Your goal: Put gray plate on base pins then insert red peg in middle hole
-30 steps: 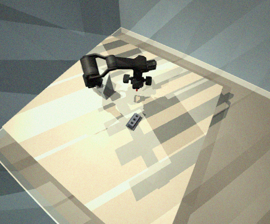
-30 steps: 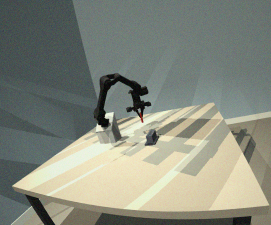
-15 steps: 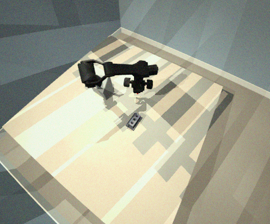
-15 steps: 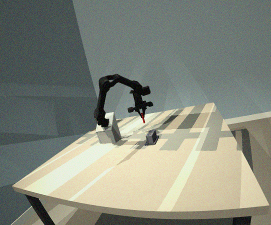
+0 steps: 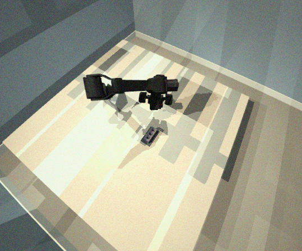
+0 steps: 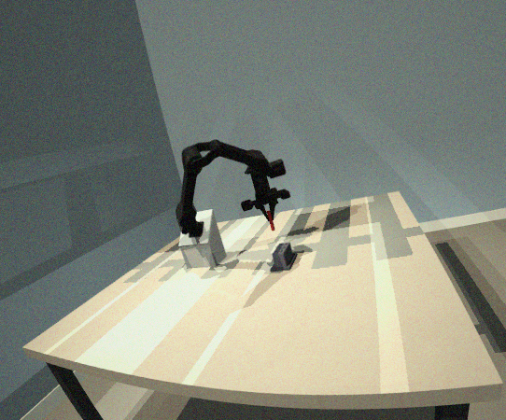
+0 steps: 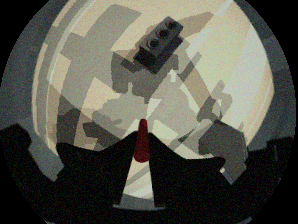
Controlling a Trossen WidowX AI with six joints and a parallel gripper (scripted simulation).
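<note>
The gray plate lies 8 cm ahead of my gripper tip, 15 cm to the right of it and 7 cm below it. The rest, counted from my gripper tip: dark base: 8 cm ahead, 15 cm to the right, 11 cm below; red peg: right at my gripper tip.
</note>
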